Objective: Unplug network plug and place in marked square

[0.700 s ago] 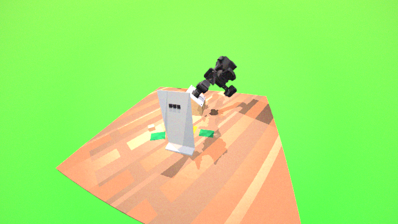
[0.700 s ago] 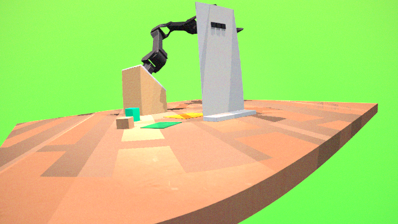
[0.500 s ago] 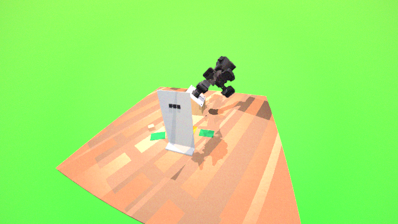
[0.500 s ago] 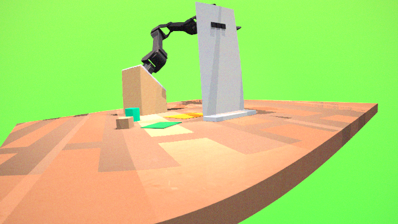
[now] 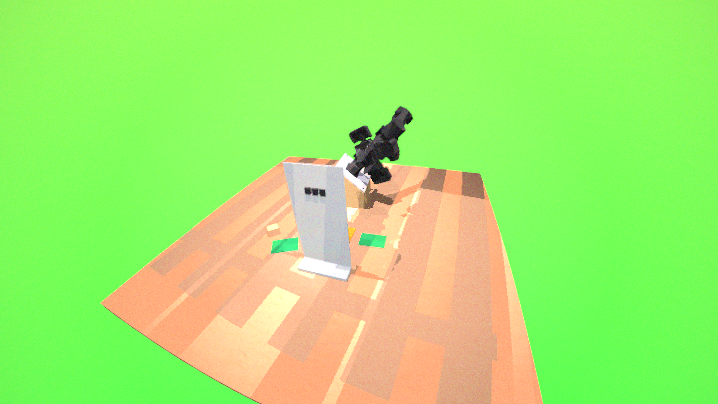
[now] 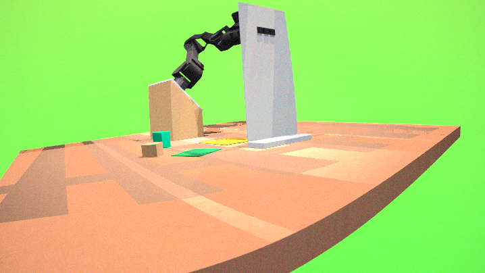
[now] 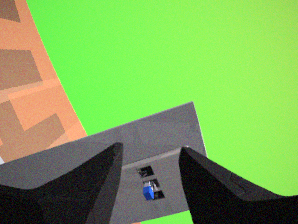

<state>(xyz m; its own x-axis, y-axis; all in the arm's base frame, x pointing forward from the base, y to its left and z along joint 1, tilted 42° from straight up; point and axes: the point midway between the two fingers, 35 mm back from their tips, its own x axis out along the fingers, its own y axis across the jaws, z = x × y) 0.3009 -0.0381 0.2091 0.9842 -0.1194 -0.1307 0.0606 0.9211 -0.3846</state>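
Right now my gripper tip is 7 cm short of the network plug, 11 cm to the left of it and 3 cm above it. From my gripper tip the other things lie so: upright grey panel 9 cm ahead, 11 cm to the right, 15 cm below; green cube 16 cm behind, 28 cm to the right, 30 cm below; orange marked square 6 cm behind, 12 cm to the right, 32 cm below.
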